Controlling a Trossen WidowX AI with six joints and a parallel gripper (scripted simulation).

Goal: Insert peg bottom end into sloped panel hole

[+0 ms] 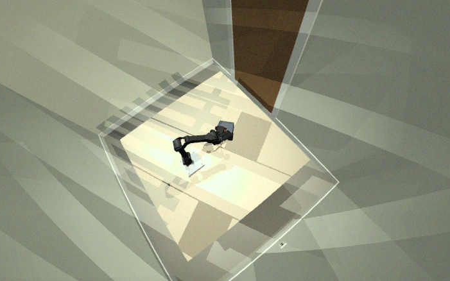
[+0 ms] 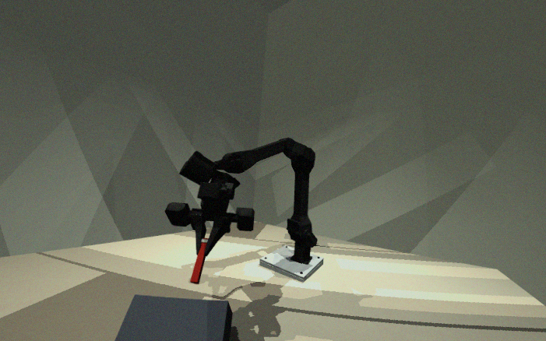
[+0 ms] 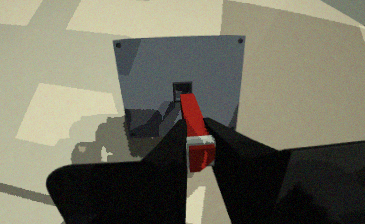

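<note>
Right now my gripper tip is 6 cm short of the panel, 4 cm to the right of it and 8 cm above it. Also, from my gripper tip: red peg 1 cm behind, 1 cm above.
</note>
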